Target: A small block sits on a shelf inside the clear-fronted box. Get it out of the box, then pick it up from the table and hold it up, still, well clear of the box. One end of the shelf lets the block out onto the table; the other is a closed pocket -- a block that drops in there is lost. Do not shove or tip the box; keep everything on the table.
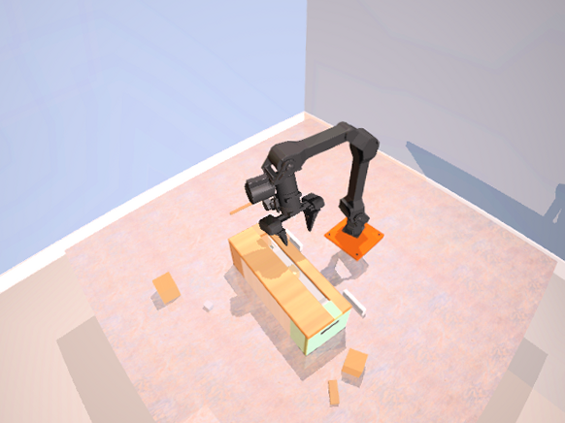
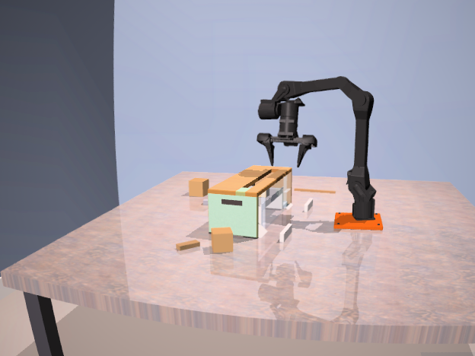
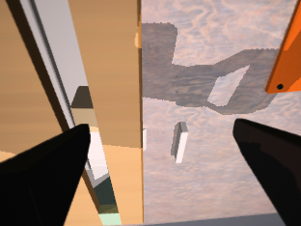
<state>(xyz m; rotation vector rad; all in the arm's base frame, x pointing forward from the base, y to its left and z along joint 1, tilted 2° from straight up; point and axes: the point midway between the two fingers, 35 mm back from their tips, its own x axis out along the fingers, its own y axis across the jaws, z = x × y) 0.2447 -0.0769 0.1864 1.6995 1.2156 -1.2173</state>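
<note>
Right now the tan block is 7 cm below my gripper tip, 7 cm ahead of it and 3 cm to the left of it. Also, from my gripper tip: box 10 cm below, 6 cm ahead, 3 cm to the left; then thin stick 31 cm to the right, 15 cm below, 14 cm behind.
</note>
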